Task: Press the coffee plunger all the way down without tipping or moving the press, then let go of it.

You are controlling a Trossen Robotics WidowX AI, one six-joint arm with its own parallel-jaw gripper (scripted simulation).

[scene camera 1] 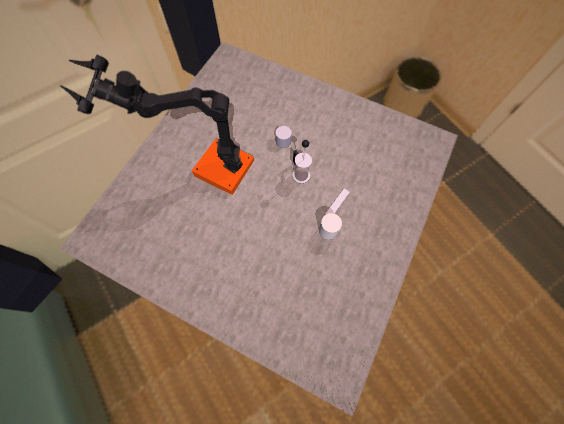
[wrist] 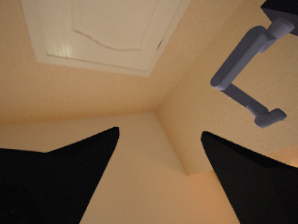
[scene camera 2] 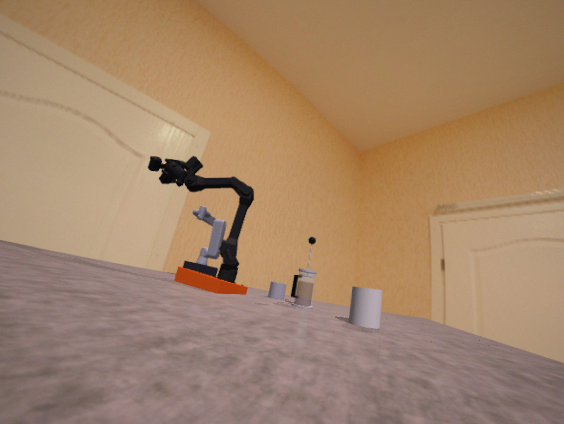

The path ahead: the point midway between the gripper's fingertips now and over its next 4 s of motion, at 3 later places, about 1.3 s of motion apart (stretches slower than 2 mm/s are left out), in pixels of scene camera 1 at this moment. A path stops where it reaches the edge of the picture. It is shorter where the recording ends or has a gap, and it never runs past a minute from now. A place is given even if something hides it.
My gripper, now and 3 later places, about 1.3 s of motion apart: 64,73; 150,194; 299,130; 307,142
